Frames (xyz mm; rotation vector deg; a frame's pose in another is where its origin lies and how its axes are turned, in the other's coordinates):
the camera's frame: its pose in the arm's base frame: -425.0 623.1 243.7 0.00 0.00 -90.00
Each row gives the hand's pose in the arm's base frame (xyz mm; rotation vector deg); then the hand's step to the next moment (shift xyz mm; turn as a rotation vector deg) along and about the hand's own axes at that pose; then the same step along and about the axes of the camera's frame.
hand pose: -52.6 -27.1 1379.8 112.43 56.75 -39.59
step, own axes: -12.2 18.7 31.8 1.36 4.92 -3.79
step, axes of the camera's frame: 38.4 5.6 0.4 -1.97 5.24 3.01
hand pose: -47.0 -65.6 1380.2 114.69 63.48 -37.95
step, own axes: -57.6 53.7 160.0 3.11 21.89 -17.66
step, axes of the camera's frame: 175.0 4.8 -33.9 -7.96 21.95 15.98
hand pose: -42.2 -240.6 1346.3 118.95 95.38 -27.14
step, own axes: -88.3 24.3 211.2 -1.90 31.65 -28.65
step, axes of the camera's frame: 189.8 5.5 -130.2 -7.89 30.32 29.06
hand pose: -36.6 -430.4 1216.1 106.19 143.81 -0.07
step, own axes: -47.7 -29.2 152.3 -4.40 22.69 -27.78
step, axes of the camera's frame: 56.2 -11.3 -151.8 -2.85 22.51 28.13
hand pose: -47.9 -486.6 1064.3 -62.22 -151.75 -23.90
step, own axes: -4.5 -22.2 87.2 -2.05 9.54 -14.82
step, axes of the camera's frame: -12.7 -23.1 -86.2 0.04 9.98 14.67
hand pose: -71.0 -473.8 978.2 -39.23 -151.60 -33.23
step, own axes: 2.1 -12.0 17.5 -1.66 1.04 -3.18
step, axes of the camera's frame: 0.7 -11.9 -17.7 1.28 2.62 2.33
